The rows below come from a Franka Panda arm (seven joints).
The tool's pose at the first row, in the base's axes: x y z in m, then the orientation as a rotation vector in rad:
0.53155, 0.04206, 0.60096, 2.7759, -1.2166, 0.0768
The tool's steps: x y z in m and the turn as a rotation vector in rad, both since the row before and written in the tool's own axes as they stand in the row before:
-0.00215, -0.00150, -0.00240, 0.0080, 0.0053, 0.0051
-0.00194, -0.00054, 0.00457, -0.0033, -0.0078, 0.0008
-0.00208, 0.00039, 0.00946, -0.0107, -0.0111, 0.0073
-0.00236, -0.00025, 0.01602, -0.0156, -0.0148, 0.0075
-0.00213, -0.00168, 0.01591, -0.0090, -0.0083, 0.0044
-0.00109, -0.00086, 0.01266, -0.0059, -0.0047, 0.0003
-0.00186, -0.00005, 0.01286, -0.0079, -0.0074, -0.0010
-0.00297, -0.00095, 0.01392, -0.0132, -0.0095, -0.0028
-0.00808, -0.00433, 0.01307, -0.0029, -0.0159, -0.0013
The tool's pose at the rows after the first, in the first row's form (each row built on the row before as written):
0.53119, 0.04493, 0.60303, 2.7777, -1.2249, 0.0896
0.53034, 0.04617, 0.59827, 2.7774, -1.2268, 0.0768
0.52869, 0.04634, 0.58872, 2.7681, -1.2363, 0.0553
0.52712, 0.04642, 0.57260, 2.7557, -1.2452, 0.0257
0.52645, 0.04730, 0.55650, 2.7483, -1.2503, 0.0090
0.52581, 0.04724, 0.54378, 2.7447, -1.2499, -0.0011
0.52395, 0.04721, 0.53092, 2.7411, -1.2477, -0.0163
0.52182, 0.04848, 0.51687, 2.7348, -1.2416, -0.0377
0.51869, 0.05586, 0.50307, 2.7381, -1.2428, -0.0614

